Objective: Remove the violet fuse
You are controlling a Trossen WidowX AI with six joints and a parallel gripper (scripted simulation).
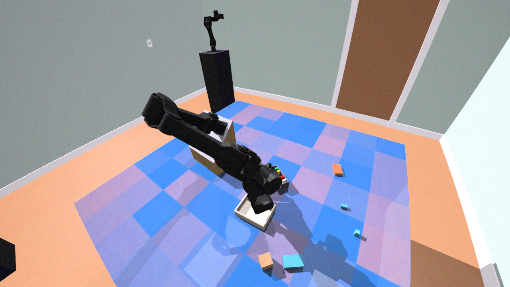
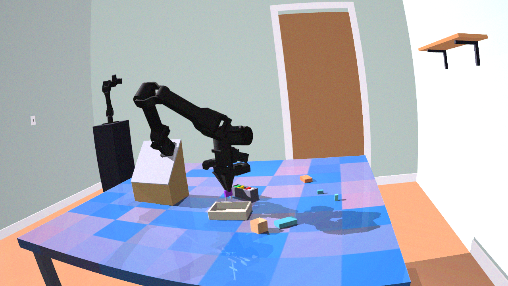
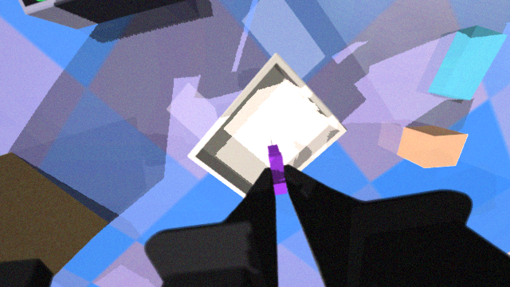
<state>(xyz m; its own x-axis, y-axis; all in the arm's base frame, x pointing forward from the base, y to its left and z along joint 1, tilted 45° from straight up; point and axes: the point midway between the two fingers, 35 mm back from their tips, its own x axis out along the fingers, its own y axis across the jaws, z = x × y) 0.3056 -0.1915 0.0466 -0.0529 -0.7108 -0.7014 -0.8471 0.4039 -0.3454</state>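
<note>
Right now my gripper tip is 8 cm above the white tray. Also, from my gripper tip: violet fuse: 1 cm below; cyan block: 20 cm ahead, 8 cm to the right, 8 cm below; cube: 13 cm to the right, 13 cm ahead, 7 cm below.
</note>
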